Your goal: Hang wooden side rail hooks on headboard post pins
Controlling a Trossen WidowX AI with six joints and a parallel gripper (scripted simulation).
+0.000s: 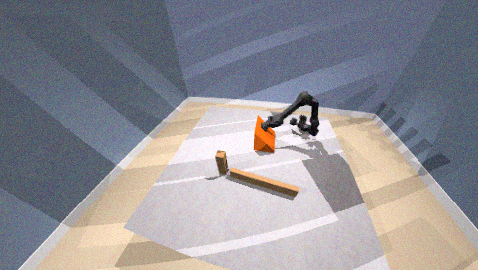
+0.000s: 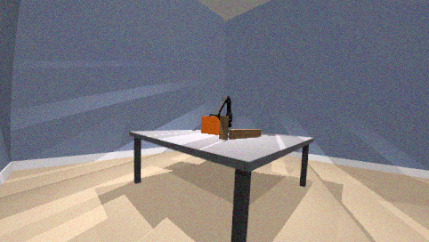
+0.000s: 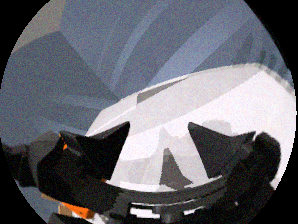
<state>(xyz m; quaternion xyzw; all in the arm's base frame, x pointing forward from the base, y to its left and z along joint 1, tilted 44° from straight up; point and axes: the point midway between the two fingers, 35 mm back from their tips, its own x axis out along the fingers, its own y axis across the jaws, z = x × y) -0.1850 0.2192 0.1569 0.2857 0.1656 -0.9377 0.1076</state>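
Right now the wooden headboard post is 59 cm ahead of my gripper tip, 45 cm to the right of it and 2 cm above it.
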